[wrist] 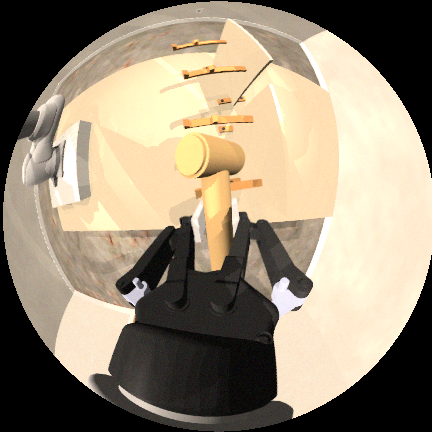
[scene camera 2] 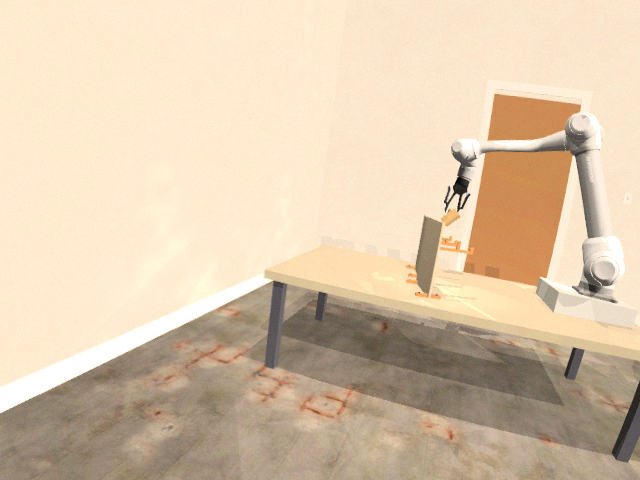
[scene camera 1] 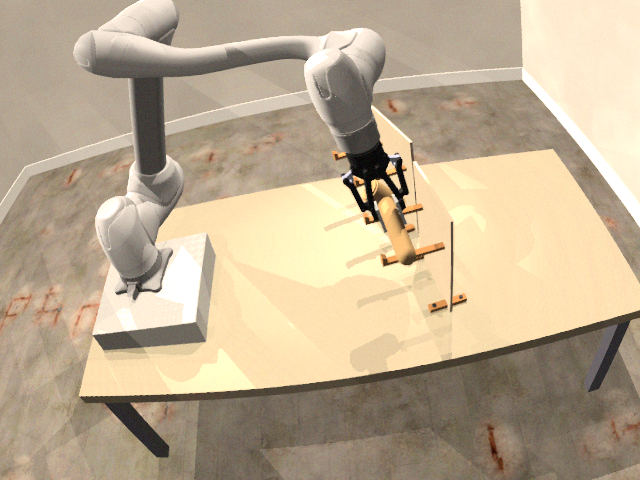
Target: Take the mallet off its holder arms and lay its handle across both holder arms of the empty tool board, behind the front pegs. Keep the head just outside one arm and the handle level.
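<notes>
The gripper (scene camera 1: 390, 217) (scene camera 2: 452, 210) (wrist: 218, 220) is shut on the handle of the wooden mallet and holds it in the air. The mallet's handle (scene camera 1: 398, 232) (wrist: 217, 200) runs toward the near side in scene camera 1. Its thick round head (scene camera 2: 450, 217) (wrist: 210, 155) points toward the far board. The near board (scene camera 1: 451, 268) has two orange holder arms; one arm (scene camera 1: 431, 249) (wrist: 247, 185) shows by the handle's free end, the other arm (scene camera 1: 412, 208) (wrist: 242, 119) farther back. Contact between handle and arms cannot be judged; the fingers and mallet hide parts of them.
The far board (scene camera 1: 392, 129) (scene camera 2: 428, 253) (wrist: 245, 55) stands upright behind, with its own orange arms (scene camera 1: 338, 155) (wrist: 235, 68) sticking out toward the robot's side. Both boards stand on the wooden table (scene camera 1: 289, 330) (scene camera 2: 330, 268). The arm's white base block (scene camera 1: 155, 310) (scene camera 2: 584, 307) is at one end.
</notes>
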